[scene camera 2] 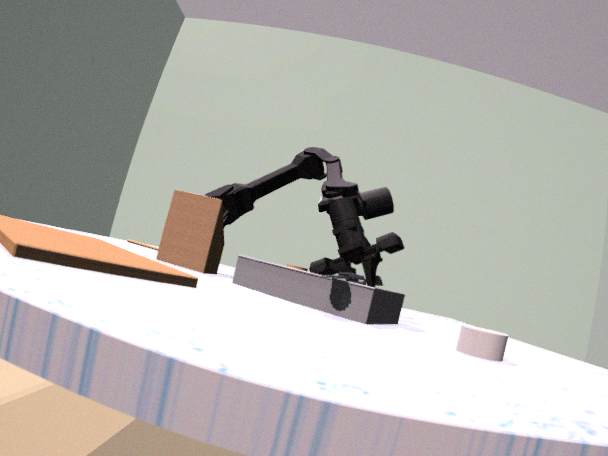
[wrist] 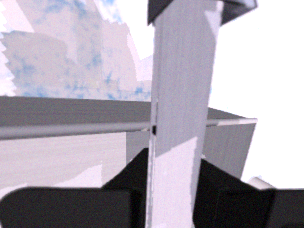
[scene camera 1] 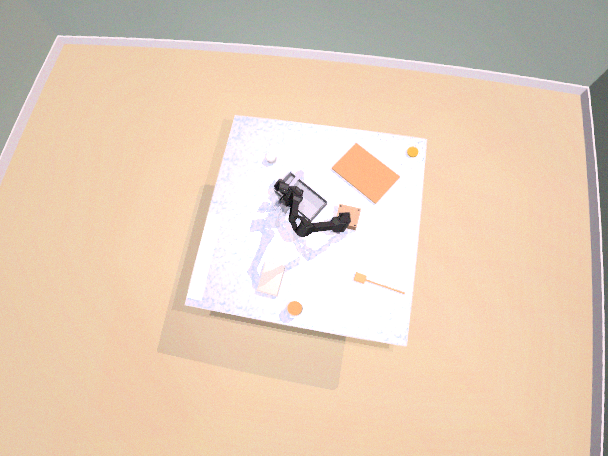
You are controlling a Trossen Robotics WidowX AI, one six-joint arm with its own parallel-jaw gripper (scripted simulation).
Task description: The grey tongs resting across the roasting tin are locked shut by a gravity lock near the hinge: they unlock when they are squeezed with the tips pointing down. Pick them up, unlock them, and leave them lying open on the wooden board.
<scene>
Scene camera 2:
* gripper: 367,298
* white cylinder: 485,344
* grey roasting tin: 359,303
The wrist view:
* gripper: 163,154
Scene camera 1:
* grey roasting tin: 312,204
</scene>
